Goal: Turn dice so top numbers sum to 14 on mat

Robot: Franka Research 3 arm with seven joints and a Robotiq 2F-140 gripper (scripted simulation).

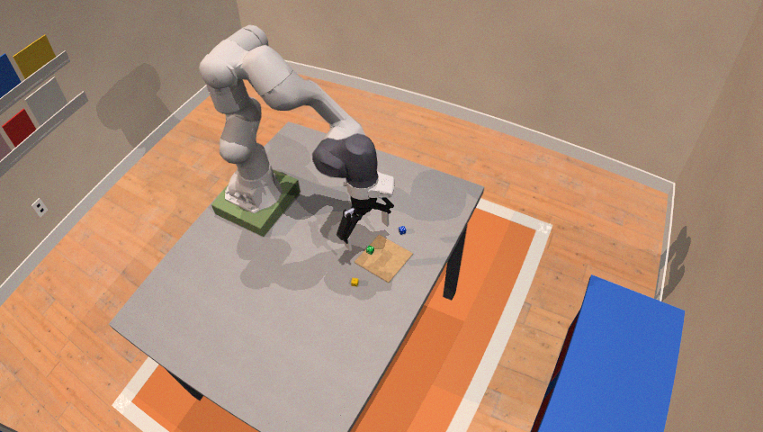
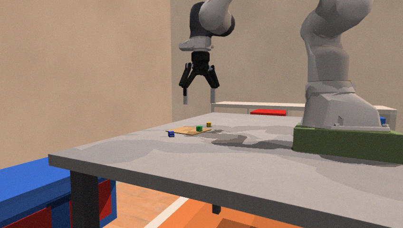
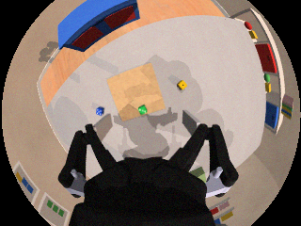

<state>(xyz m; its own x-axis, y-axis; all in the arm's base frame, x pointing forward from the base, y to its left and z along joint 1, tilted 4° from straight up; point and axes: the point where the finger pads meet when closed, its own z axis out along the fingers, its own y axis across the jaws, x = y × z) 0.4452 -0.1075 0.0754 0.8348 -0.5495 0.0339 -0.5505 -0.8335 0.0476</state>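
My hand is 120 mm above the yellow die, 110 mm to the left of it and 10 mm past it. Also, from my hand: tan mat: 120 mm below, 50 mm ahead, 10 mm to the left; then blue die: 130 mm to the left, 120 mm below, 80 mm ahead; then green die: 110 mm below, 20 mm to the left.
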